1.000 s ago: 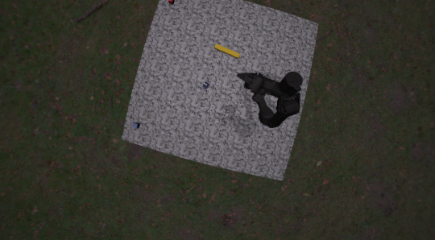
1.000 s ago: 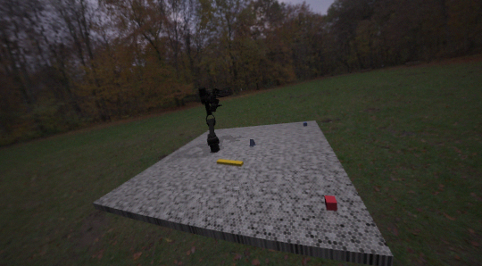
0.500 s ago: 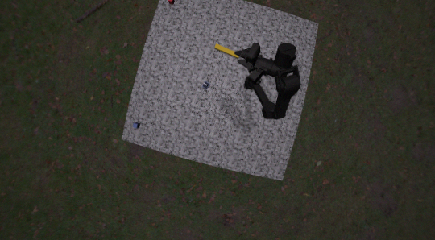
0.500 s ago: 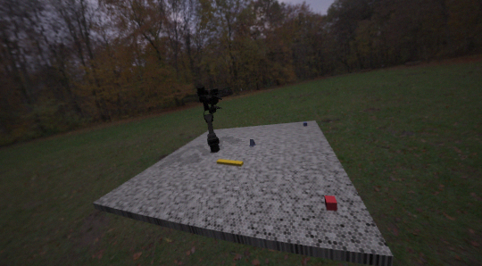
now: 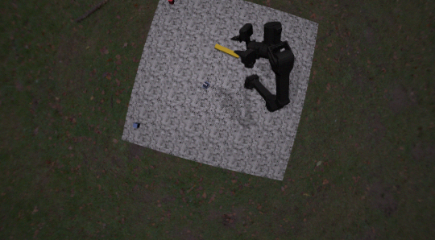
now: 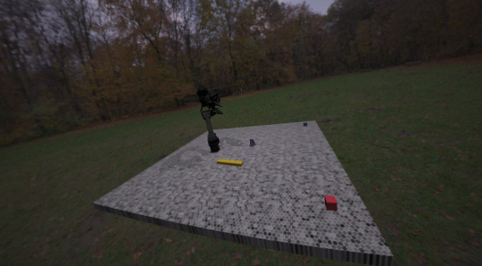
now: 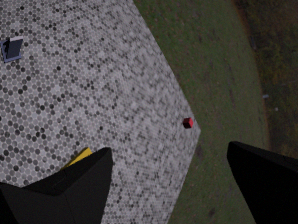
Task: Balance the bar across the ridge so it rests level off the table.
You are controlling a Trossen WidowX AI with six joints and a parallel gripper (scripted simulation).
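Now: the yellow bar 3 cm ahead of my gripper tip, 11 cm to the right of it and 33 cm below it. From my gripper tip the other things lie so: red cube (55 cm ahead, 41 cm to the right, 32 cm below); then blue cube (55 cm ahead, 59 cm to the left, 32 cm below).
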